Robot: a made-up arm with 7 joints. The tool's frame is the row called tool. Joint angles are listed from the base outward.
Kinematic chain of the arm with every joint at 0, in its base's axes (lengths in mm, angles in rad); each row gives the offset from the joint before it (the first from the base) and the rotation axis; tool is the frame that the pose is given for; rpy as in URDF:
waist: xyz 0 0 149.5 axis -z
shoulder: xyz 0 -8.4 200.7 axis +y
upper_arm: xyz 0 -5.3 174.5 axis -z
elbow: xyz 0 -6.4 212.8 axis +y
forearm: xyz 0 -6.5 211 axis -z
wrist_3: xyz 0 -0.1 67.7 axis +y
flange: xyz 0 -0.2 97 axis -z
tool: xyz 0 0 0 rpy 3.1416 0 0
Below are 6 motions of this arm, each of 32 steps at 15 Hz.
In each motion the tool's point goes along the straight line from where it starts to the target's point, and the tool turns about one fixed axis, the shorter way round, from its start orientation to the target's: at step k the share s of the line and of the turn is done. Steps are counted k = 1, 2, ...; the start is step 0. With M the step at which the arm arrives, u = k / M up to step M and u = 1 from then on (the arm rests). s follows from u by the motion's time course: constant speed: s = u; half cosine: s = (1 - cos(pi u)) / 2; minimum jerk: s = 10 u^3 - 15 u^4 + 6 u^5.
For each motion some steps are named. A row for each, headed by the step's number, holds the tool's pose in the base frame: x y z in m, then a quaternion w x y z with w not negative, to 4 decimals.
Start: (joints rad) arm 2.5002 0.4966 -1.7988 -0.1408 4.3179 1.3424 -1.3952
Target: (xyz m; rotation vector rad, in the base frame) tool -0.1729 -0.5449 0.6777 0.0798 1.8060 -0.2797
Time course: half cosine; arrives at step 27
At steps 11, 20, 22, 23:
11: -0.2447 -0.2456 0.8684 0.3145 0.2447 0.8413 -0.3652
20: -0.1904 -0.4719 0.7242 0.5471 0.0881 0.8117 -0.1848
22: -0.1821 -0.5066 0.7021 0.5779 0.0627 0.7989 -0.1547
23: -0.1788 -0.5202 0.6935 0.5895 0.0528 0.7933 -0.1429

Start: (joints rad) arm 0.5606 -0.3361 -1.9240 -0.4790 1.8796 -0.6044 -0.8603
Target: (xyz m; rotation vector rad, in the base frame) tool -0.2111 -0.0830 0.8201 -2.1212 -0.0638 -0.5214
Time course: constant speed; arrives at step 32
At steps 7, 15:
7: -0.2626 -0.0380 0.9827 0.0494 -0.9126 -0.1067 -0.3916
15: -0.2461 -0.0524 0.9307 0.1863 -0.9175 -0.0825 -0.3415

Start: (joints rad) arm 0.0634 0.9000 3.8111 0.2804 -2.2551 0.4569 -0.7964
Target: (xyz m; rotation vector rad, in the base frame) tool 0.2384 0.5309 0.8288 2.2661 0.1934 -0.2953
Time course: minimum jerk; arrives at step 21
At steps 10, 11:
10: 0.4026 0.2324 0.8514 0.1924 0.9234 -0.1985 -0.2662
11: 0.3757 0.2813 0.8477 0.2311 0.9291 -0.1544 -0.2440

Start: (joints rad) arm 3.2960 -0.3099 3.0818 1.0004 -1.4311 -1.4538 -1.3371
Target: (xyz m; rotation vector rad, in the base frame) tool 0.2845 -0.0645 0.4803 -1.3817 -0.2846 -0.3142
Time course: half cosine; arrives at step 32
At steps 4, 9, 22, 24, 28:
4: 0.3798 -0.1380 0.7922 0.4695 -0.5443 -0.5212 -0.4599
9: 0.3655 -0.1270 0.7453 0.5251 -0.5709 -0.4709 -0.4202
22: 0.3065 -0.0815 0.5524 0.7056 -0.6311 -0.2299 -0.2256
24: 0.2990 -0.0757 0.5278 0.7223 -0.6328 -0.1963 -0.1981
28: 0.2883 -0.0674 0.4926 0.7434 -0.6329 -0.1475 -0.1580

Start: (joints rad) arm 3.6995 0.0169 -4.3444 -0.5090 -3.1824 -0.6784 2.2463
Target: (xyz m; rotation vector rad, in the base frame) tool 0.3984 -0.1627 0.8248 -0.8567 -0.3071 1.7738
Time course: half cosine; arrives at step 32
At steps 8, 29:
8: -0.0207 -0.0766 1.0390 0.0918 -0.7081 -0.6667 0.2136
29: 0.3878 -0.1605 0.8302 0.5366 -0.3759 -0.1471 0.7410

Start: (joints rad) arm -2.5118 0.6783 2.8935 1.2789 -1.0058 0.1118 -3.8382
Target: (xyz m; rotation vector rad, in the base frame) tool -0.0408 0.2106 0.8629 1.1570 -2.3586 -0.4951
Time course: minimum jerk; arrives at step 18
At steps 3, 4, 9, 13, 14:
3: 0.0281 0.1035 0.9483 0.2616 0.5410 -0.7649 -0.2319
4: 0.0252 0.1081 0.9447 0.2604 0.5362 -0.7693 -0.2298
9: -0.0051 0.1551 0.9072 0.2481 0.4848 -0.8126 -0.2077
13: -0.0312 0.1956 0.8749 0.2365 0.4385 -0.8465 -0.1877
14: -0.0353 0.2021 0.8697 0.2346 0.4309 -0.8516 -0.1844

